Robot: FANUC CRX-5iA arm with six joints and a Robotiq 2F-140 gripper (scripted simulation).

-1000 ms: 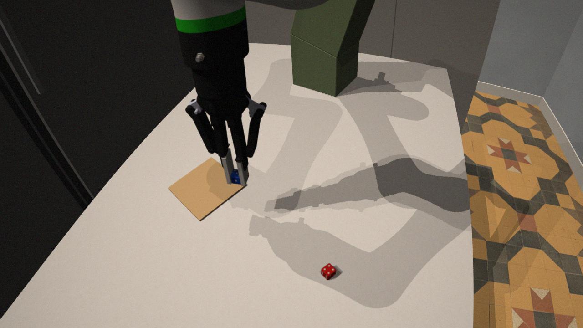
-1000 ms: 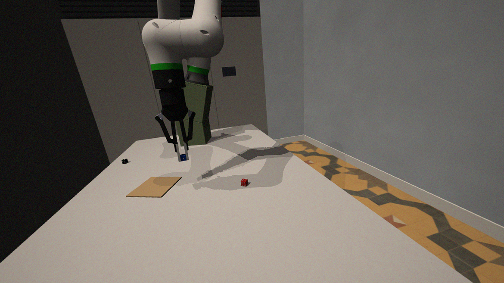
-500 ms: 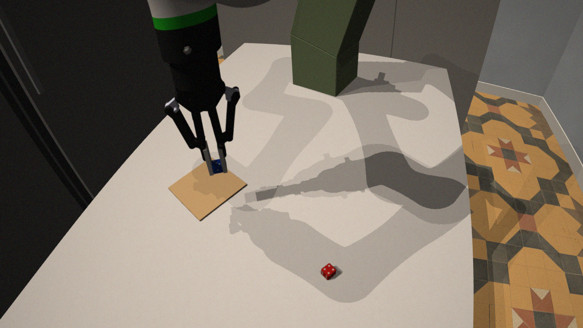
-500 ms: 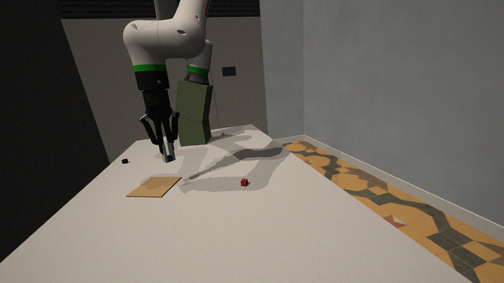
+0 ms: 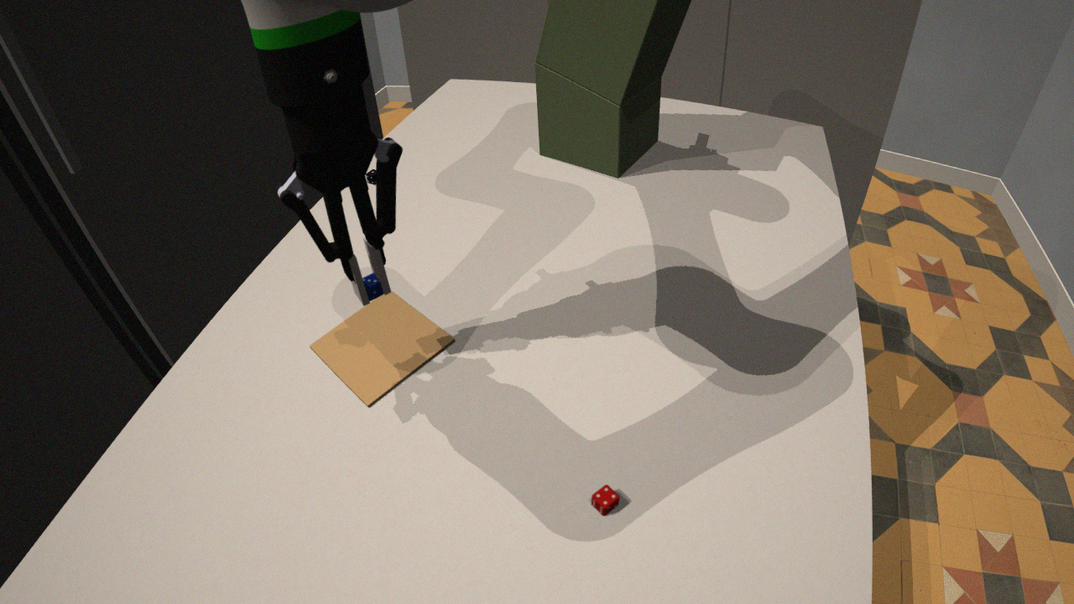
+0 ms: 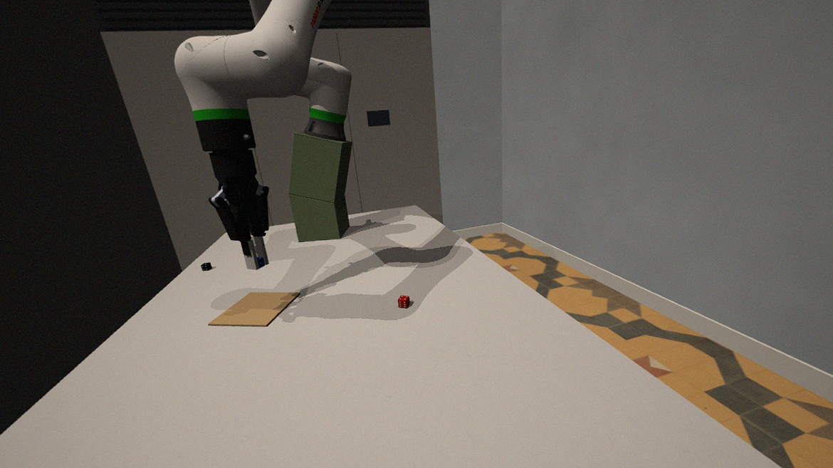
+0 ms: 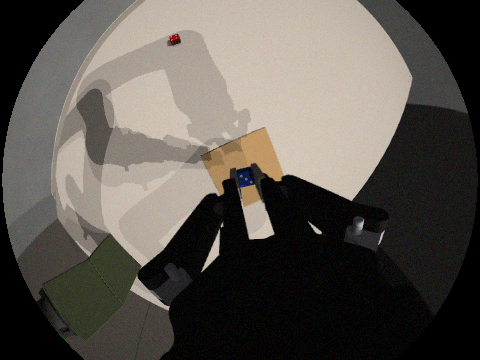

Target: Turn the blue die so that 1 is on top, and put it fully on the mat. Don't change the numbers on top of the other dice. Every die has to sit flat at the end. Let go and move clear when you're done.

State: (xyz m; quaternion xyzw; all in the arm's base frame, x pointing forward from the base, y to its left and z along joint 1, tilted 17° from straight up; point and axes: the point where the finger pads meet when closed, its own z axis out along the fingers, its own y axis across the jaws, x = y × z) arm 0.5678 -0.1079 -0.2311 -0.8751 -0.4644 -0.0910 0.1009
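Now: the mat 140 mm below my hand, 30 mm to the right of it and 10 mm behind it. The rest, counted from my hand: blue die (20 mm below); then red die (300 mm to the left, 130 mm below, 110 mm ahead); then black die (350 mm behind, 250 mm to the right, 130 mm below).
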